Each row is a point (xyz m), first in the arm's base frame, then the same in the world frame.
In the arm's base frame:
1: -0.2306 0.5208 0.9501
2: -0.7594 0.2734 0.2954
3: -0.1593 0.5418 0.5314
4: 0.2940 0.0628 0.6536
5: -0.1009 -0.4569 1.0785
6: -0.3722 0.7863 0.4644
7: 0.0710 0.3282 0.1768
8: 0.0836 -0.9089 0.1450
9: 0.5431 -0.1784 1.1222
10: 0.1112 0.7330 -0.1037
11: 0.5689 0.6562 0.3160
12: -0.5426 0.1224 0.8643
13: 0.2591 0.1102 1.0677
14: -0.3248 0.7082 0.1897
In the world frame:
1: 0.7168 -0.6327 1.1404
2: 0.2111 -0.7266 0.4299
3: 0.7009 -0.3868 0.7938
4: 1.3129 -0.6336 0.6740
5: 1.2188 -1.4020 0.7593
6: 0.4045 -0.2511 0.8517
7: 0.9279 -0.2895 0.3896
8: 1.3909 -1.2315 -0.2659
9: 1.7113 -0.9444 0.9648
10: 0.7660 0.1761 0.3557
11: 1.2855 0.1015 0.6964
12: 0.5642 -1.0284 0.8514
13: 1.3359 -0.8093 1.0529
14: 0.4286 -0.1610 0.5777

